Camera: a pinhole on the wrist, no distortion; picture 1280 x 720 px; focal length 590.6 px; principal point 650.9 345.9 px. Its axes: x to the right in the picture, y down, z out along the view. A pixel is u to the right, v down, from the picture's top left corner.
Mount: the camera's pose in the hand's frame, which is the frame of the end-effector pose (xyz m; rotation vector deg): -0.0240 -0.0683 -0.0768 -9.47 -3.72 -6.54
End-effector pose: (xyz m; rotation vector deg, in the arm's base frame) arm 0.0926 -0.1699 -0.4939 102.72 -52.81 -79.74
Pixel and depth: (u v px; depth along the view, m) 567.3 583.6 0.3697
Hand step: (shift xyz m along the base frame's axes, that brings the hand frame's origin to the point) -0.2853 -0.0316 0.1102
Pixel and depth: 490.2 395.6 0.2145
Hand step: -0.1393 0.0709 0.0131
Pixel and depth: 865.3 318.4 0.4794
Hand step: -0.3768 -0.1232 -0.1651
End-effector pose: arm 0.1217 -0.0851 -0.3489 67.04 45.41 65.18
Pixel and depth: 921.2 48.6 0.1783
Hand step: 0.1553 0.0014 -0.0983
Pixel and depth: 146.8 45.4 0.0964
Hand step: 0.0099 -0.1171 -0.0924
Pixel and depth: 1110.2 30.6 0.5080
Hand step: 0.6192 0.1541 -0.1351
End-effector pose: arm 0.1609 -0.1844 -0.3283 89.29 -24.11 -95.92
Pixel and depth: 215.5 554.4 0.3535
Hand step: -0.1943 0.0578 0.3392
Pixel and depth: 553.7 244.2 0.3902
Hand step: -0.3241 0.0401 0.0950
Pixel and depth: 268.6 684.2 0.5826
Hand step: -0.2932 -0.0773 0.6250
